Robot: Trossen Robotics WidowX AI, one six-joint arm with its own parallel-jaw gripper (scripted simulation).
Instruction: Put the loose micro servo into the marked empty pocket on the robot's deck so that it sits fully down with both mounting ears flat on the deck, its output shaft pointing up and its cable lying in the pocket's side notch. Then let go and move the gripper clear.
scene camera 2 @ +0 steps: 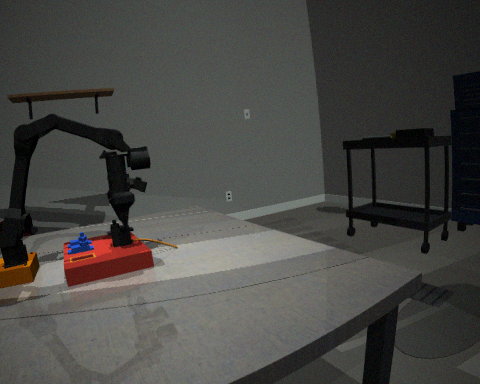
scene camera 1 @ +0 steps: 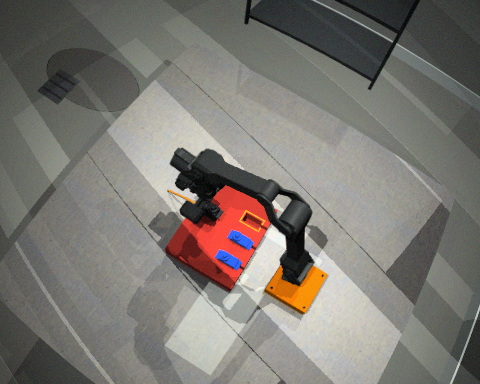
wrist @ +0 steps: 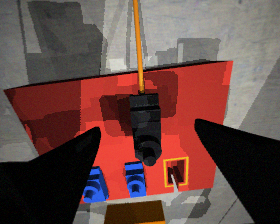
Scene:
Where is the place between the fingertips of my gripper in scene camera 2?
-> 123, 223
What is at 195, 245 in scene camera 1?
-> A red deck.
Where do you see a red deck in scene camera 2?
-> At 110, 261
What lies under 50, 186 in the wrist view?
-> My gripper.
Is my gripper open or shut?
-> Open.

